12 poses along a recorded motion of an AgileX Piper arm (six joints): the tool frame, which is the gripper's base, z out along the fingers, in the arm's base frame.
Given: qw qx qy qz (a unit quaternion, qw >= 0); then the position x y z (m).
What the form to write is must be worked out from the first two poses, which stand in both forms.
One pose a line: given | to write
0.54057, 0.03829, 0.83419, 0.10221, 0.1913, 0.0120, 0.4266 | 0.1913, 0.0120, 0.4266, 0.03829, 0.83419, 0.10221, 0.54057
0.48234, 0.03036, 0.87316, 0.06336, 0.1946, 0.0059, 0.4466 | 0.1946, 0.0059, 0.4466, 0.03036, 0.87316, 0.06336, 0.48234
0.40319, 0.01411, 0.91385, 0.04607, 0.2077, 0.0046, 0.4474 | 0.2077, 0.0046, 0.4474, 0.01411, 0.91385, 0.04607, 0.40319
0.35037, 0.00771, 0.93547, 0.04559, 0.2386, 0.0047, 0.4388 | 0.2386, 0.0047, 0.4388, 0.00771, 0.93547, 0.04559, 0.35037
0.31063, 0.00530, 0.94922, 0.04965, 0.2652, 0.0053, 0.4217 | 0.2652, 0.0053, 0.4217, 0.00530, 0.94922, 0.04965, 0.31063
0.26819, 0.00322, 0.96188, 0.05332, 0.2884, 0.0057, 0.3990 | 0.2884, 0.0057, 0.3990, 0.00322, 0.96188, 0.05332, 0.26819
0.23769, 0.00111, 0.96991, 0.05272, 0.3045, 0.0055, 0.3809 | 0.3045, 0.0055, 0.3809, 0.00111, 0.96991, 0.05272, 0.23769
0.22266, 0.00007, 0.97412, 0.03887, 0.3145, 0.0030, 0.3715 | 0.3145, 0.0030, 0.3715, 0.00007, 0.97412, 0.03887, 0.22266
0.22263, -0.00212, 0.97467, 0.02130, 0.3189, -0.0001, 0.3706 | 0.3189, -0.0001, 0.3706, -0.00212, 0.97467, 0.02130, 0.22263
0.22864, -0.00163, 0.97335, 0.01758, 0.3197, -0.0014, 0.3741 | 0.3197, -0.0014, 0.3741, -0.00163, 0.97335, 0.01758, 0.22864
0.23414, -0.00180, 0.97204, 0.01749, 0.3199, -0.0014, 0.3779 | 0.3199, -0.0014, 0.3779, -0.00180, 0.97204, 0.01749, 0.23414
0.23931, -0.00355, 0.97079, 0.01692, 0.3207, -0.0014, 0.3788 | 0.3207, -0.0014, 0.3788, -0.00355, 0.97079, 0.01692, 0.23931
